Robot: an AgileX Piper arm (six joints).
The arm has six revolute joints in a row. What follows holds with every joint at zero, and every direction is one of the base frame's.
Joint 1 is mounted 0.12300 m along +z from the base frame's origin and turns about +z.
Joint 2 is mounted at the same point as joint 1 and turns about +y.
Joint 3 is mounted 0.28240 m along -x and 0.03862 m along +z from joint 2 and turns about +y.
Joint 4 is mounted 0.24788 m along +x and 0.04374 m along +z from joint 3 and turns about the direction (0.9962, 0, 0.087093).
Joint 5 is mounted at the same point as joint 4 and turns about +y.
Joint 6 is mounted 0.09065 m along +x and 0.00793 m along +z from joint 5 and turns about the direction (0.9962, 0, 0.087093).
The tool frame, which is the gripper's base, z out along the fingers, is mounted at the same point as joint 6; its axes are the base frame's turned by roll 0.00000, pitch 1.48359 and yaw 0.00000 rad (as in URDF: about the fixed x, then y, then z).
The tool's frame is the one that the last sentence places.
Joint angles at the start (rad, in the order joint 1, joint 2, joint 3, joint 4, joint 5, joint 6):
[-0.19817, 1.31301, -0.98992, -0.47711, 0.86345, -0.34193]
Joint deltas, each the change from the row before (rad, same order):
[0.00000, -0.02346, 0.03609, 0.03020, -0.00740, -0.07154]
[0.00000, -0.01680, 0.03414, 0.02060, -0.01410, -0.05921]
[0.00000, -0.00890, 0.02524, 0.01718, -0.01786, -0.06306]
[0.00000, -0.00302, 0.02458, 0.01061, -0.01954, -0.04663]
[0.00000, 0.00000, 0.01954, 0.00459, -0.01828, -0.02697]
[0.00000, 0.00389, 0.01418, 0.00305, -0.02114, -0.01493]
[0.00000, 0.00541, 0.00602, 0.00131, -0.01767, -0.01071]
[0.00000, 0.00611, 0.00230, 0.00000, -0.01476, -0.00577]
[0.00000, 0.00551, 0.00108, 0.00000, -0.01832, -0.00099]
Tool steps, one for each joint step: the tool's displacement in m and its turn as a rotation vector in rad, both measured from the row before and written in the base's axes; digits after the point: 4 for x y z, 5 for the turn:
[-0.0071, 0.0035, -0.0052, 0.00242, 0.03028, 0.05426]
[-0.0054, 0.0027, -0.0058, -0.00144, 0.02411, 0.04943]
[-0.0028, 0.0021, -0.0050, -0.00686, 0.02070, 0.05486]
[-0.0019, 0.0015, -0.0059, -0.00575, 0.01841, 0.04338]
[-0.0010, 0.0009, -0.0051, -0.00383, 0.01108, 0.02802]
[0.0004, 0.0006, -0.0043, -0.00088, 0.00276, 0.01926]
[0.0014, 0.0003, -0.0024, -0.00188, -0.00178, 0.01492]
[0.0017, 0.0000, -0.0016, -0.00150, -0.00354, 0.01011]
[0.0021, 0.0001, -0.0010, -0.00003, -0.01030, 0.00733]

